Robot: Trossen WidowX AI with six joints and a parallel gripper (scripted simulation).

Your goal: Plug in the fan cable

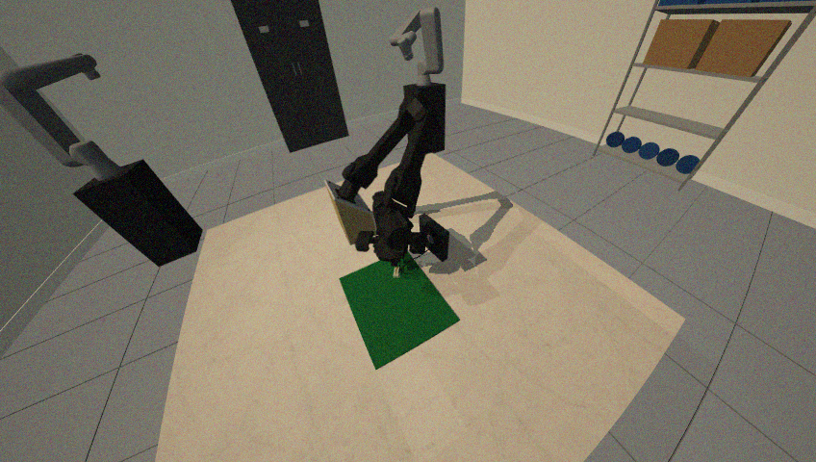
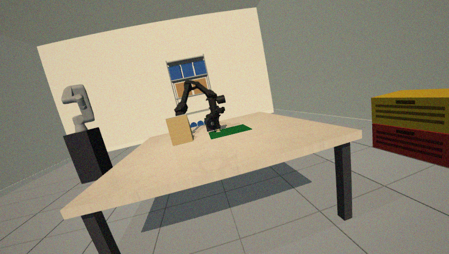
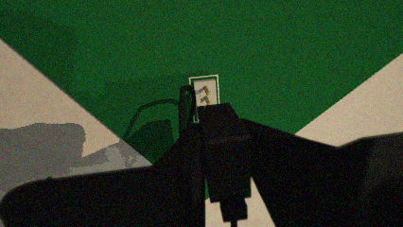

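My gripper tip is 60 mm above the four-pin header. The rest, counted from my gripper tip: black fan 20 mm behind, 150 mm to the left; green board 70 mm ahead, 50 mm to the right, 80 mm below; black plug 10 mm above.
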